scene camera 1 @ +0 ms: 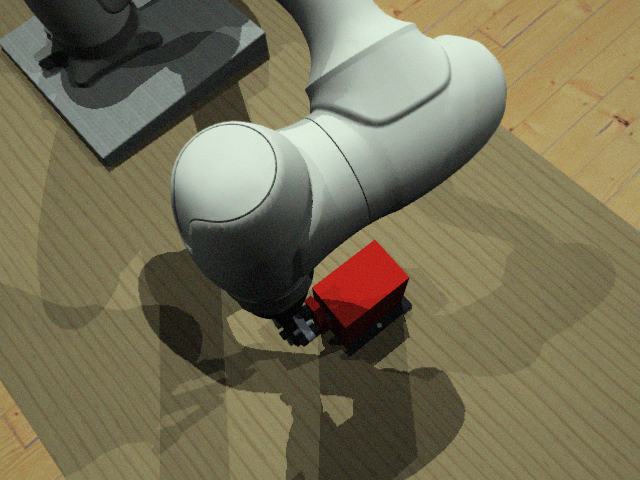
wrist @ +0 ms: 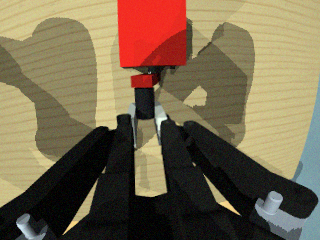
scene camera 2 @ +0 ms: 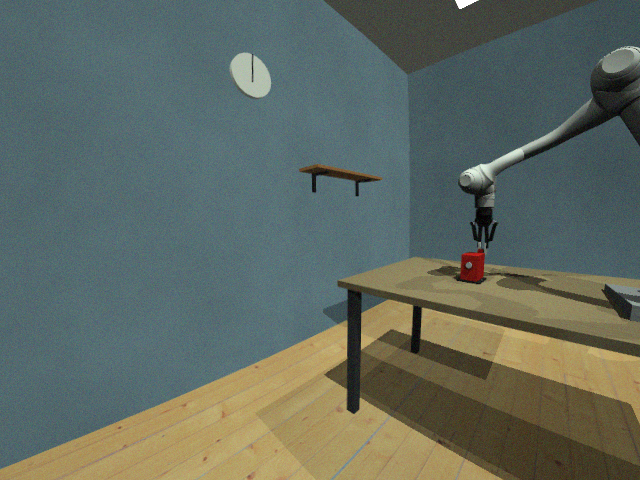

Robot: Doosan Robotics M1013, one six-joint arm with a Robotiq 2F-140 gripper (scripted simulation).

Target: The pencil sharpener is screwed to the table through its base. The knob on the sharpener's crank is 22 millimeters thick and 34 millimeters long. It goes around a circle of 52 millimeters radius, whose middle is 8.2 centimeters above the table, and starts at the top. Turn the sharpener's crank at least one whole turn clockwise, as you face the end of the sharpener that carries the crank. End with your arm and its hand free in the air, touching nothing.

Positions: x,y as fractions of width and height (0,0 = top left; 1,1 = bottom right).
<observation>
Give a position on a sharpener crank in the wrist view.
At 0.45,0.41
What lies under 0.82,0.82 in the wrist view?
My gripper.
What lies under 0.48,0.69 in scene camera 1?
My gripper.
</observation>
